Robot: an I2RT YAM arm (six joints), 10 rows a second.
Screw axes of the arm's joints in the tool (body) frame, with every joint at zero. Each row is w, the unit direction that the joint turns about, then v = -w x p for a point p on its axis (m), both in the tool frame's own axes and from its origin. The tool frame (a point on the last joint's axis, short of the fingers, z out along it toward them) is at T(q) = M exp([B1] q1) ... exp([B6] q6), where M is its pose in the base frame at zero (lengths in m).
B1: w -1 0 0 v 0 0.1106 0
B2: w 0 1 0 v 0.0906 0 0.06
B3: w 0 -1 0 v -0.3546 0 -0.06
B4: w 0 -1 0 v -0.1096 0 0
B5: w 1 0 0 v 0 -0.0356 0
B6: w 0 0 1 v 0 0 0
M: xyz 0.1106 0 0.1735 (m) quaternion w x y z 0.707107 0 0.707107 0
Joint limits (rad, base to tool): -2.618..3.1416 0..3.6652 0..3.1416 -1.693..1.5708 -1.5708..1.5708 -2.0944..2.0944
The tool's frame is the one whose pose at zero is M.
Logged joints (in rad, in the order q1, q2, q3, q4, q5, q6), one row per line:
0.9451, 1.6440, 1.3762, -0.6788, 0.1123, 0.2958
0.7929, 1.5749, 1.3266, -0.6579, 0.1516, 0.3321
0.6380, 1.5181, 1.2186, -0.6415, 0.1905, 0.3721
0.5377, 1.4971, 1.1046, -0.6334, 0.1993, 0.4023
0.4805, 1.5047, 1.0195, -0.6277, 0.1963, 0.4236
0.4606, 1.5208, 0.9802, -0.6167, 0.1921, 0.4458
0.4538, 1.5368, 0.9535, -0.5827, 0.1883, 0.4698
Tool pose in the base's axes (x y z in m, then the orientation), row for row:
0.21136, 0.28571, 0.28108, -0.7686, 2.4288, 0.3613
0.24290, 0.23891, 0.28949, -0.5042, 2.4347, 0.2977
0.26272, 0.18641, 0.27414, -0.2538, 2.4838, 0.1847
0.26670, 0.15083, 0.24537, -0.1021, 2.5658, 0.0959
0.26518, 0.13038, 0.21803, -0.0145, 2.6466, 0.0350
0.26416, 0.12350, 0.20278, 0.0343, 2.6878, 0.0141
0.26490, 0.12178, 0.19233, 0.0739, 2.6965, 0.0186
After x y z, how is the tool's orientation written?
As a rotation vector, in radians.
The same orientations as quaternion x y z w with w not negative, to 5 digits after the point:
-0.28673, 0.90606, 0.13478, 0.28048
-0.19121, 0.92331, 0.11290, 0.31337
-0.09626, 0.94205, 0.07005, 0.31363
-0.03812, 0.95796, 0.03580, 0.28210
-0.00531, 0.96946, 0.01282, 0.24485
0.01243, 0.97431, 0.00511, 0.22483
0.02672, 0.97507, 0.00673, 0.22019

